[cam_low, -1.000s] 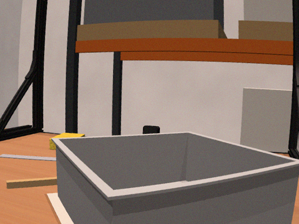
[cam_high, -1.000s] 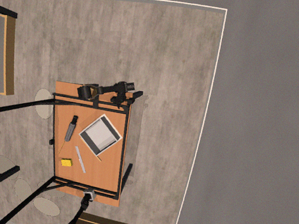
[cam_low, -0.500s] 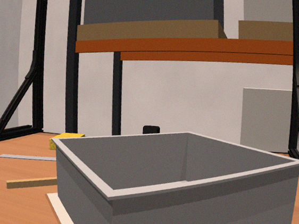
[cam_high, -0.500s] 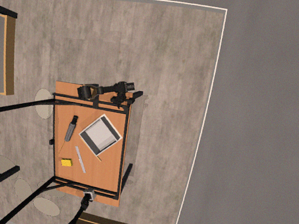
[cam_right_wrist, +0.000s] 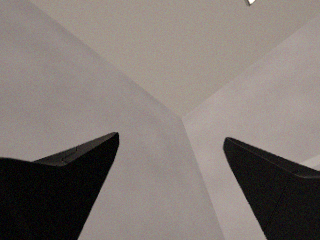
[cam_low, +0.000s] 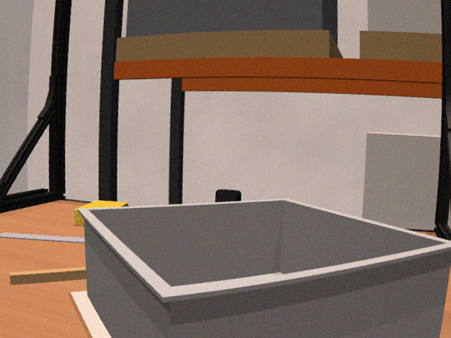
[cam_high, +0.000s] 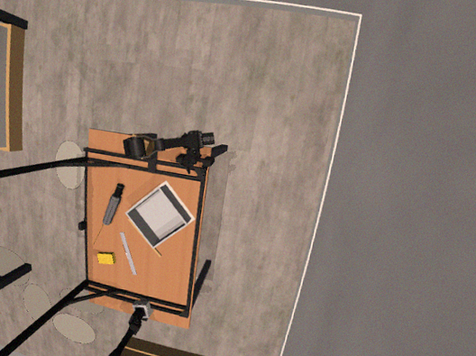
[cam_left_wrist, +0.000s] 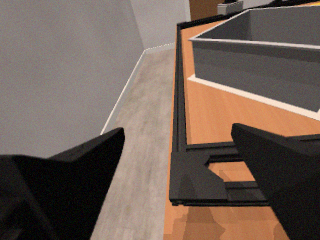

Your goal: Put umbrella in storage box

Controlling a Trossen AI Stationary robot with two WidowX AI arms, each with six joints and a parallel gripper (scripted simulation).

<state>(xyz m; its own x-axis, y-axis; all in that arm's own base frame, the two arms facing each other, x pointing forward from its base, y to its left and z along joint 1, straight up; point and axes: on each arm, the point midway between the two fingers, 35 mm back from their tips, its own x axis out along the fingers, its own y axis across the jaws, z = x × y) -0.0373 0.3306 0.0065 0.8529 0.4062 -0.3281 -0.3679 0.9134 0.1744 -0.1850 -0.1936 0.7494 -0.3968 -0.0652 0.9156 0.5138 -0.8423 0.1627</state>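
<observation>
The folded umbrella lies 52 cm behind my left hand, 30 cm to the right of it and 9 cm below it. The rest, counted from my left hand: storage box 31 cm to the right, 22 cm behind, 7 cm below; thin wooden stick 49 cm to the right, 32 cm behind, 11 cm below; metal ruler 63 cm to the right, 44 cm behind, 12 cm below.
</observation>
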